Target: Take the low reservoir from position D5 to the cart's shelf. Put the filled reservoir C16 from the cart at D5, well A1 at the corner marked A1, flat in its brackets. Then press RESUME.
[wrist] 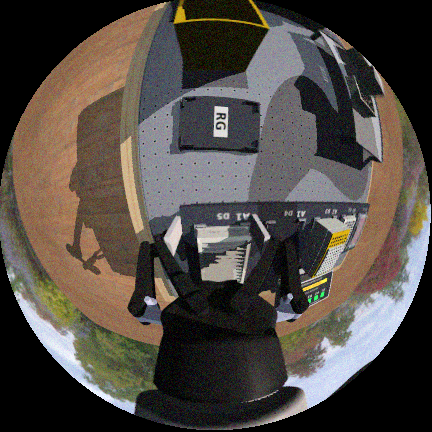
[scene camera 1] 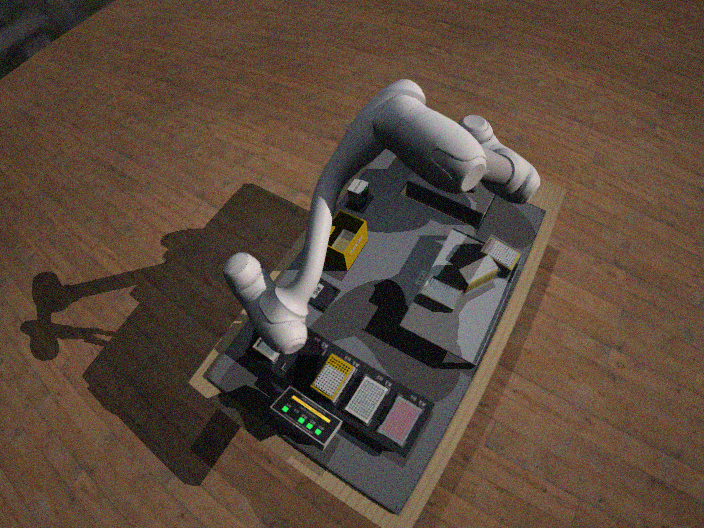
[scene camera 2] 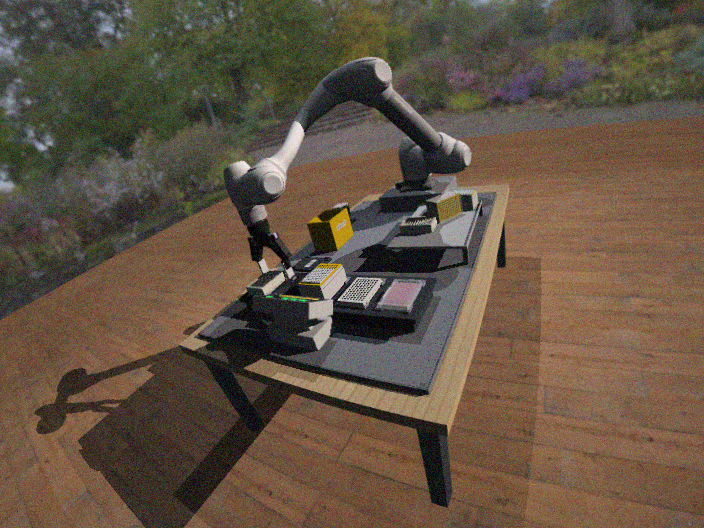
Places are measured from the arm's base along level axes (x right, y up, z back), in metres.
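Pixels of known places: gripper, fingertip midpoint: [wrist: 216, 222]; arm's base, origin of the base link: [scene camera 2: 419, 186].
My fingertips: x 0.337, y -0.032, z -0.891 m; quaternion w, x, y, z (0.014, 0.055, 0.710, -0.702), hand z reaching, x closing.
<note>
For each thing: its top centre in the pictures, then the offset to it from my fingertips. "*": a spot on its surface instead.
- low reservoir, middle of its top: [wrist: 223, 266] [scene camera 1: 272, 338] [scene camera 2: 265, 278] dx -0.004, dy +0.035, dz -0.070 m
- cart, middle of its top: [scene camera 1: 464, 290] [scene camera 2: 439, 221] dx -0.524, dy +0.019, dz +0.378 m
- low pale trough, middle of its top: [scene camera 1: 442, 291] [scene camera 2: 417, 221] dx -0.452, dy +0.044, dz +0.329 m
- yellow-and-white box, middle of its top: [scene camera 1: 483, 275] [scene camera 2: 447, 197] dx -0.561, dy +0.100, dz +0.417 m
- pale plate, middle of its top: [scene camera 1: 501, 251] [scene camera 2: 459, 191] dx -0.596, dy +0.083, dz +0.545 m
- panel, surface spot: [scene camera 1: 307, 417] [wrist: 311, 294] * dx -0.247, dy +0.074, dz -0.237 m
- yellow-topped tip box, middle of its top: [wrist: 332, 255] [scene camera 2: 319, 272] [scene camera 1: 331, 376] dx -0.251, dy +0.068, dz -0.092 m
- white plate, middle of its top: [scene camera 2: 359, 289] [scene camera 1: 366, 399] [wrist: 343, 236] dx -0.375, dy +0.018, dz -0.103 m
- pink plate, middle of its top: [scene camera 2: 400, 291] [scene camera 1: 400, 420] [wrist: 358, 231] dx -0.498, dy +0.018, dz -0.115 m
- RG holder, middle of its top: [wrist: 220, 119] [scene camera 1: 316, 290] [scene camera 2: 310, 262] dx -0.028, dy -0.033, dz +0.171 m
- yellow bin, middle of its top: [scene camera 1: 341, 230] [scene camera 2: 327, 215] dx -0.039, dy +0.088, dz +0.379 m
The low reservoir [scene camera 1: 265, 348] [scene camera 2: 264, 283] [wrist: 225, 262], a pale open trough with ribbed inside, sits at position D5 of the dark deck strip [wrist: 192, 212]. My gripper [scene camera 2: 276, 269] [wrist: 216, 222] points down over it, one pale pad on each side. Gaps show between pads and reservoir in the wrist view, so it is open. The cart [scene camera 1: 481, 323] [scene camera 2: 461, 234] bears a low pale trough [scene camera 1: 440, 291] [scene camera 2: 418, 225], a yellow-and-white box [scene camera 1: 479, 273] [scene camera 2: 444, 208] and a pale plate [scene camera 1: 500, 252]; I cannot tell which is C16. The panel [scene camera 1: 307, 417] [wrist: 316, 292] has green lights; no RESUME label is readable.
Beside D5 stands a yellow-topped tip box [scene camera 1: 333, 377] [scene camera 2: 322, 281] [wrist: 327, 250], then a white plate [scene camera 1: 366, 399] [scene camera 2: 359, 291] and a pink plate [scene camera 1: 401, 420] [scene camera 2: 401, 295]. Farther back are the RG holder [wrist: 197, 135] and a yellow bin [scene camera 1: 356, 245] [scene camera 2: 330, 231] [wrist: 215, 50].
</note>
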